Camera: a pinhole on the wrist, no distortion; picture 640 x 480 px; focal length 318.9 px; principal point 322.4 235.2 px. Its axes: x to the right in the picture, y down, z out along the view. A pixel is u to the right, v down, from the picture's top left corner.
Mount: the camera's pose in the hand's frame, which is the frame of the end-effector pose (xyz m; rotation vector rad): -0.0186 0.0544 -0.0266 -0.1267 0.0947 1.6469
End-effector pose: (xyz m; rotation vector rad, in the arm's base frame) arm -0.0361 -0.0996 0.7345 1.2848 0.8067 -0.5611
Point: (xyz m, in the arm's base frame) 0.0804 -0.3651 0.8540
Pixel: 329 248
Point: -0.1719 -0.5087 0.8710
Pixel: 157 405
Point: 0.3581 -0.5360 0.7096
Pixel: 347 77
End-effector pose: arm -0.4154 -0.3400 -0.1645 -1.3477 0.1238 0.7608
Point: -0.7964 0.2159 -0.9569
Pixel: outside the picture
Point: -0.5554 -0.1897 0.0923
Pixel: 55 441
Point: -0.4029 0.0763 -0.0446
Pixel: 148 126
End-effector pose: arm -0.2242 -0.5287 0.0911 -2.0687 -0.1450 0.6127
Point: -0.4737 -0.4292 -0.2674
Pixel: 454 243
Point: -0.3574 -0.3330 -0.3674
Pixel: 432 124
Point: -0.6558 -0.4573 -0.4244
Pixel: 506 294
